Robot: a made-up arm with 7 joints. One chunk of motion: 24 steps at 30 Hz.
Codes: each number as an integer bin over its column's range. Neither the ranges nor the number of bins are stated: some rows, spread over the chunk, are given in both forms.
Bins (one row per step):
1: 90 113 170 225 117 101
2: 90 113 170 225 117 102
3: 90 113 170 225 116 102
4: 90 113 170 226 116 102
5: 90 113 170 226 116 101
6: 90 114 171 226 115 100
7: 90 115 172 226 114 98
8: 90 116 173 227 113 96
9: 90 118 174 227 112 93
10: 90 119 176 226 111 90
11: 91 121 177 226 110 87
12: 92 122 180 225 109 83
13: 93 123 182 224 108 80
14: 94 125 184 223 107 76
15: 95 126 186 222 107 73
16: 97 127 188 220 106 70
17: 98 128 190 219 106 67
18: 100 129 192 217 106 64
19: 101 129 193 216 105 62
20: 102 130 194 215 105 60
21: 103 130 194 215 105 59
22: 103 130 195 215 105 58
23: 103 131 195 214 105 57
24: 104 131 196 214 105 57
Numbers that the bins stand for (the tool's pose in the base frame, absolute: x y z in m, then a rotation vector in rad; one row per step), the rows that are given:
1: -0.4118 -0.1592 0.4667 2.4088 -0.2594 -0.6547
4: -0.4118 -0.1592 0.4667 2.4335 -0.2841 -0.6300
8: -0.4118 -0.1263 0.4996 2.4582 -0.3582 -0.7782
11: -0.4008 -0.0714 0.5435 2.4335 -0.4324 -1.0006
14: -0.3678 -0.0275 0.6204 2.3594 -0.5065 -1.2724
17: -0.3239 0.0055 0.6863 2.2606 -0.5312 -1.4947
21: -0.2690 0.0275 0.7302 2.1618 -0.5559 -1.6924
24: -0.2580 0.0384 0.7522 2.1371 -0.5559 -1.7418
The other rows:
2: -0.4118 -0.1592 0.4667 2.4088 -0.2594 -0.6300
3: -0.4118 -0.1592 0.4667 2.4088 -0.2841 -0.6300
5: -0.4118 -0.1592 0.4667 2.4335 -0.2841 -0.6547
6: -0.4118 -0.1482 0.4776 2.4335 -0.3088 -0.6794
7: -0.4118 -0.1373 0.4886 2.4335 -0.3335 -0.7288
9: -0.4118 -0.1043 0.5106 2.4582 -0.3829 -0.8524
10: -0.4118 -0.0933 0.5325 2.4335 -0.4076 -0.9265
12: -0.3898 -0.0604 0.5765 2.4088 -0.4571 -1.0994
13: -0.3788 -0.0494 0.5984 2.3841 -0.4818 -1.1735
15: -0.3569 -0.0165 0.6424 2.3347 -0.5065 -1.3465
16: -0.3349 -0.0055 0.6643 2.2853 -0.5312 -1.4206
18: -0.3020 0.0165 0.7082 2.2112 -0.5312 -1.5688
19: -0.2910 0.0165 0.7192 2.1865 -0.5559 -1.6182
20: -0.2800 0.0275 0.7302 2.1618 -0.5559 -1.6676
22: -0.2690 0.0275 0.7412 2.1618 -0.5559 -1.7171
23: -0.2690 0.0384 0.7412 2.1371 -0.5559 -1.7418

